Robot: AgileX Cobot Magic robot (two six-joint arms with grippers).
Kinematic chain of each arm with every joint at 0, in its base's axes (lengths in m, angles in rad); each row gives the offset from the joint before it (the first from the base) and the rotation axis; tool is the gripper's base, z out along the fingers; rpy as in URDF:
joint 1: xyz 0 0 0.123 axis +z
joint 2: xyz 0 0 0 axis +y
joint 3: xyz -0.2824 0 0.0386 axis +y
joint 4: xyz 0.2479 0 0.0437 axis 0.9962 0 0.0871
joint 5: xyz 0 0 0 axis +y
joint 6: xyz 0.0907 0 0.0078 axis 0.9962 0 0.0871
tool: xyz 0 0 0 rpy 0 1.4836 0
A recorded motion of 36 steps. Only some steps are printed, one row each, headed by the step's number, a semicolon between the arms.
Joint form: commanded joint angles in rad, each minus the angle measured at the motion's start. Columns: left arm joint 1, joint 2, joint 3, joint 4, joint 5, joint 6; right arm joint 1, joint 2, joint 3, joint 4, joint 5, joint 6.
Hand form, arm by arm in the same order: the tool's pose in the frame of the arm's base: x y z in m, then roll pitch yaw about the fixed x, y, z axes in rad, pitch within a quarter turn. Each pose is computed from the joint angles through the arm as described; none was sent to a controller.
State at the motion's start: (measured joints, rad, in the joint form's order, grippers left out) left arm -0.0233 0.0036 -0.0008 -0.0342 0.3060 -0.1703; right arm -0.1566 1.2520 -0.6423 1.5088 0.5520 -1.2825
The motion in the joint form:
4: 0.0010 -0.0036 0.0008 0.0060 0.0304 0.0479; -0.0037 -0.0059 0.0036 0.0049 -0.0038 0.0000
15: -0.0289 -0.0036 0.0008 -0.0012 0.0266 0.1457; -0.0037 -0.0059 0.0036 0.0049 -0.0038 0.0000
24: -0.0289 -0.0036 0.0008 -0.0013 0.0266 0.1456; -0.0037 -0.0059 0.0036 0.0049 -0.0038 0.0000
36: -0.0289 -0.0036 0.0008 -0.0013 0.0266 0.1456; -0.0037 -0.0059 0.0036 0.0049 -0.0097 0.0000
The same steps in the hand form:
4: 0.0537 -0.0020 0.1827 -2.6064 1.2801 -2.6193; 0.2455 0.0084 0.2564 2.3516 0.8771 2.6836
15: 0.0536 -0.0039 0.1831 -2.9028 1.3183 -2.9594; 0.2455 0.0084 0.2564 2.3516 0.8771 2.6836
24: 0.0536 -0.0039 0.1831 -2.9020 1.3182 -2.9586; 0.2455 0.0084 0.2564 2.3516 0.8771 2.6836
36: 0.0536 -0.0039 0.1831 -2.9020 1.3182 -2.9586; 0.2457 0.0079 0.2563 2.3559 0.8783 2.6817

